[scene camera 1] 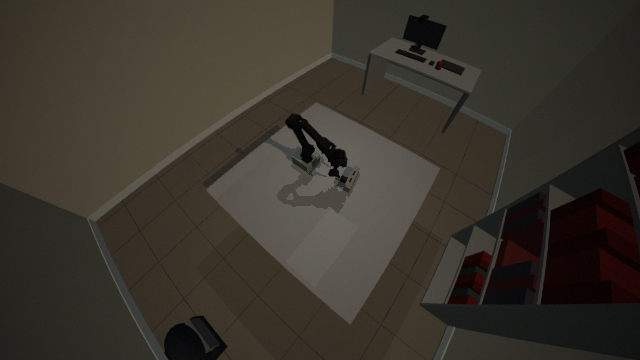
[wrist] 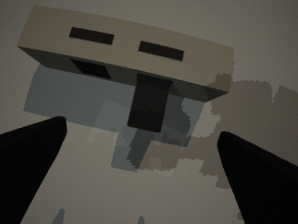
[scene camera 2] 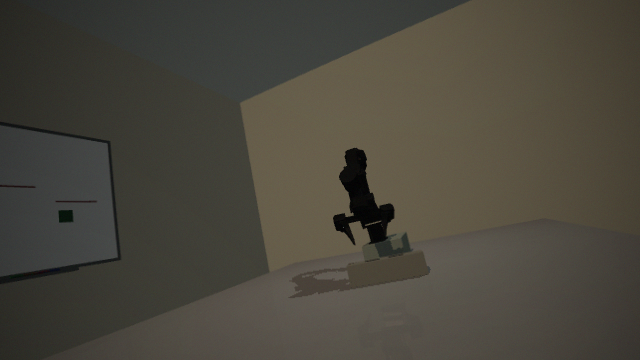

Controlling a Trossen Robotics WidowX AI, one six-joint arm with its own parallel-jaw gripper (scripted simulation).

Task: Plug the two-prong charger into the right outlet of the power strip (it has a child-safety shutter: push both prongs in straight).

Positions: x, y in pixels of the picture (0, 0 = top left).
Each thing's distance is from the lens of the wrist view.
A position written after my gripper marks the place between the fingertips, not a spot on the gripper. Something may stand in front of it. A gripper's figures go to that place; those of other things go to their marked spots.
my gripper (wrist: 144, 131): 0.10 m
dark charger (wrist: 149, 101): 0.15 m
